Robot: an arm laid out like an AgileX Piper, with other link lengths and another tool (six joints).
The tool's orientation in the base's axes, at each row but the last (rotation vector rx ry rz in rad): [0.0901 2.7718 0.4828]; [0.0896 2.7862 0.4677]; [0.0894 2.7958 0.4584]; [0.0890 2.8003 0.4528]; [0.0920 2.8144 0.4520]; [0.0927 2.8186 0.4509]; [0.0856 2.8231 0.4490]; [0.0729 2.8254 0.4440]
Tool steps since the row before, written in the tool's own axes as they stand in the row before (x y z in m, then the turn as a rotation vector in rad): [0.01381 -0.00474 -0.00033 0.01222 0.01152 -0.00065]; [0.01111 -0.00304 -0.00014 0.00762 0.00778 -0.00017]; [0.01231 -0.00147 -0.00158 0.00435 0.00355 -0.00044]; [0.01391 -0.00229 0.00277 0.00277 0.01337 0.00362]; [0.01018 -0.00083 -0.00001 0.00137 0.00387 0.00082]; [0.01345 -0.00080 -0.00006 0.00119 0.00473 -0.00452]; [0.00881 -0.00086 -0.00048 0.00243 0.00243 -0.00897]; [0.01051 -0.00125 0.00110 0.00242 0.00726 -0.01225]
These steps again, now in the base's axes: [-0.01319 -0.00296 -0.00553 -0.01169 0.01205 0.00075]; [-0.01062 -0.00167 -0.00415 -0.00721 0.00815 0.00046]; [-0.01221 -0.00052 -0.00259 -0.00423 0.00371 0.00028]; [-0.01243 0.00016 -0.00720 -0.00136 0.01406 0.00017]; [-0.00975 0.00030 -0.00302 -0.00100 0.00406 0.00010]; [-0.01291 0.00067 -0.00380 -0.00236 0.00328 0.00528]; [-0.00860 -0.00006 -0.00217 -0.00484 -0.00010 0.00830]; [-0.00978 0.00010 -0.00418 -0.00572 0.00354 0.01278]
